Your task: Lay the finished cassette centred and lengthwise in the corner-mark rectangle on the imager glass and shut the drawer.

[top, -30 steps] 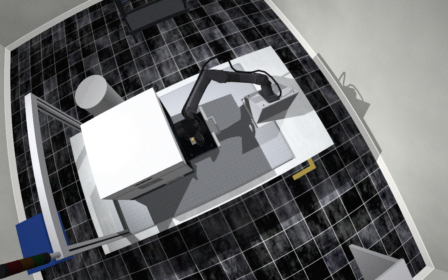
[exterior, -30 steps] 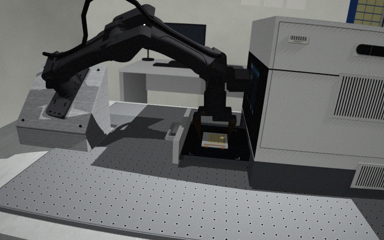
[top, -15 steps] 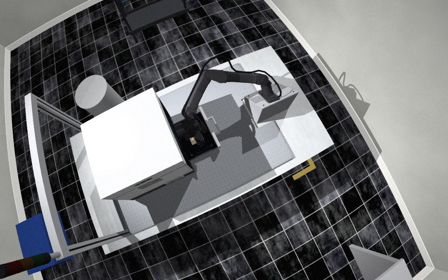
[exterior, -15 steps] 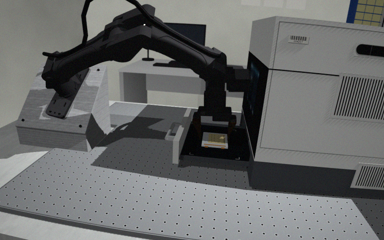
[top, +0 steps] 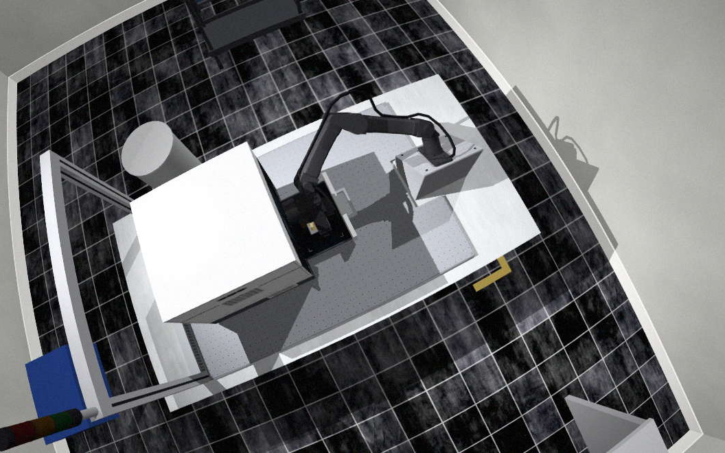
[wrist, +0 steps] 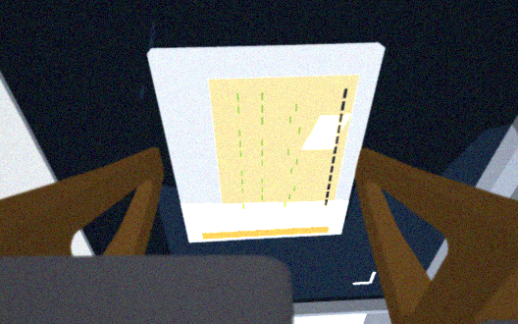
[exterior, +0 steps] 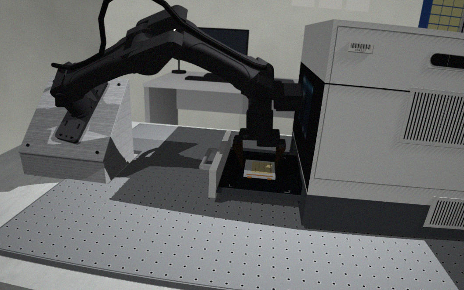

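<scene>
Now: hand 10 mm short of the drawer. From my hand the other things lie so: finished cassette: 10 mm below, 10 mm ahead; then frame rail: 670 mm ahead, 540 mm above, 70 mm to the left.
</scene>
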